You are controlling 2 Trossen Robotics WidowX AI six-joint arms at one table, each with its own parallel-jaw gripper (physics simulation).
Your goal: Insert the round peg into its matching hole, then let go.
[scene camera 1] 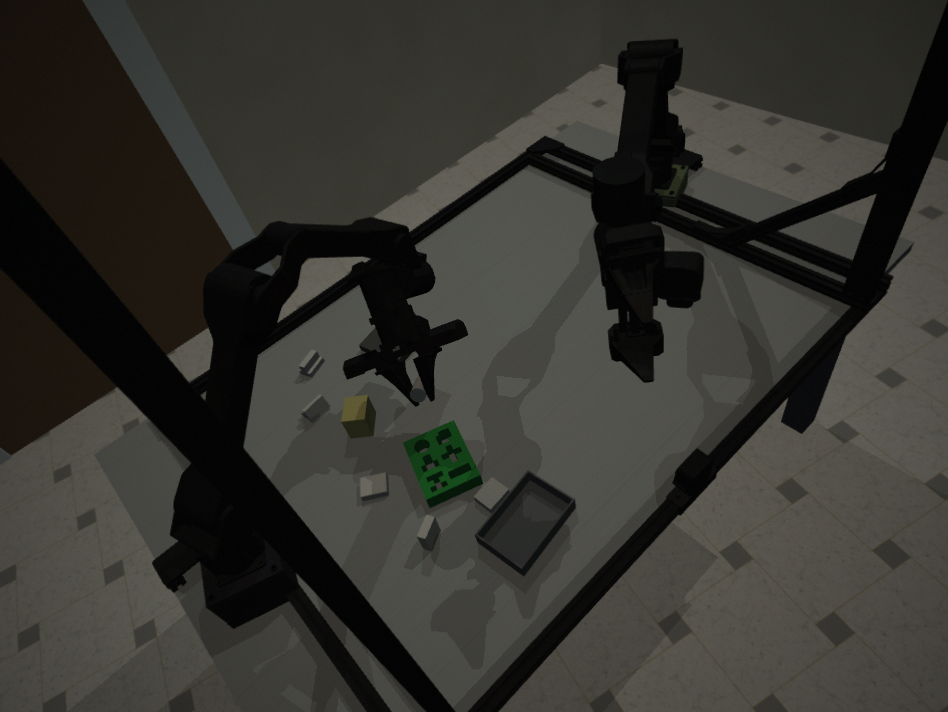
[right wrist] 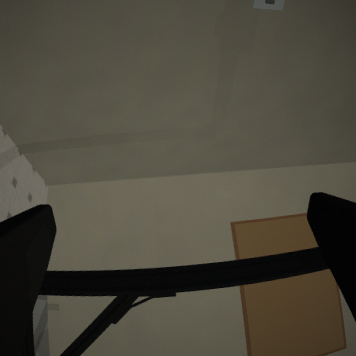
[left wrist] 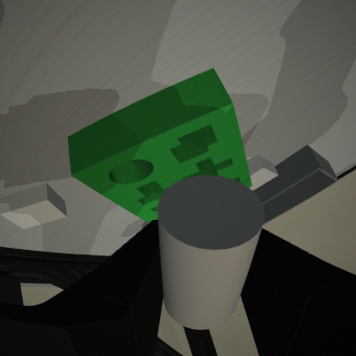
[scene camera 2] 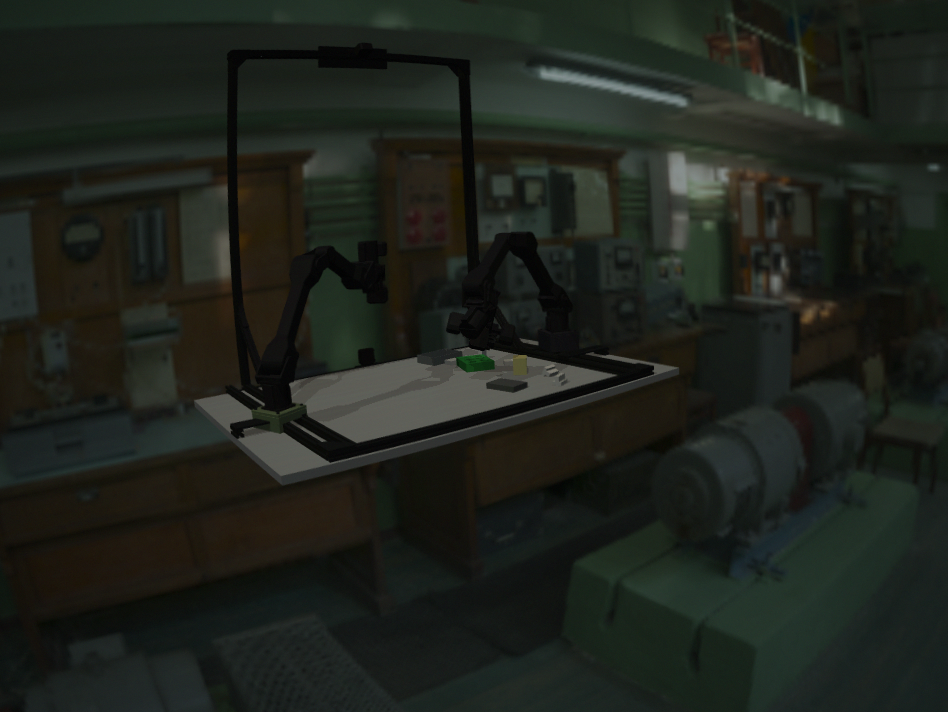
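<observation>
My left gripper (scene camera 1: 423,398) is shut on the round peg (scene camera 1: 417,394) (left wrist: 207,255), a light grey cylinder. It holds the peg above the table, apart from the green block (scene camera 1: 426,490) (scene camera 2: 475,363) (left wrist: 150,122), which lies beyond the peg in the left wrist view. The round hole (scene camera 1: 421,443) (left wrist: 131,171) is at one corner of the block's top, and it is empty. In the left wrist view the peg's end hides part of the block's other holes. My right gripper (right wrist: 183,213) is open and empty, raised at the right in scene camera 1, far from the block.
A grey tray (scene camera 1: 500,555) stands beside the block, with a pale piece (scene camera 1: 490,494) between them. A yellow block (scene camera 1: 358,416) stands left of the green block. Other pale pieces (scene camera 1: 373,485) (scene camera 1: 428,531) (scene camera 1: 314,407) (scene camera 1: 310,362) lie around. A dark frame (scene camera 1: 582,588) borders the table.
</observation>
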